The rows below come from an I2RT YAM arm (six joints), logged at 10 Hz.
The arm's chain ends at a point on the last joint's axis. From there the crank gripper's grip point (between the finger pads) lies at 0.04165 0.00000 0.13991 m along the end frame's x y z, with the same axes.
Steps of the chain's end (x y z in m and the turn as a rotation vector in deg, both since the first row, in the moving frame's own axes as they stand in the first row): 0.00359, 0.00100, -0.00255, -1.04, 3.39, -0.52; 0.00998, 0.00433, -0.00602, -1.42, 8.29, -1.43; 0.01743, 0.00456, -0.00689, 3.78, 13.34, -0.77; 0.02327, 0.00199, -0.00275, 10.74, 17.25, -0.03; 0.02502, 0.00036, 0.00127, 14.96, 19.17, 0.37; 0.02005, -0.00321, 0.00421, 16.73, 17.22, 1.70; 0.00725, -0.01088, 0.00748, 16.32, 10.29, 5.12
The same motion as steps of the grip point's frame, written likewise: 0.01180, 0.00310, -0.00528, -1.04, 3.39, -0.52; 0.02974, 0.00642, -0.01352, -1.42, 8.29, -1.43; 0.04850, -0.00503, -0.02059, 3.78, 13.34, -0.77; 0.06264, -0.02256, -0.02374, 10.74, 17.25, -0.03; 0.06826, -0.03288, -0.02463, 14.96, 19.17, 0.37; 0.05960, -0.03926, -0.01987, 16.73, 17.22, 1.70; 0.03280, -0.04412, -0.00718, 16.32, 10.29, 5.12
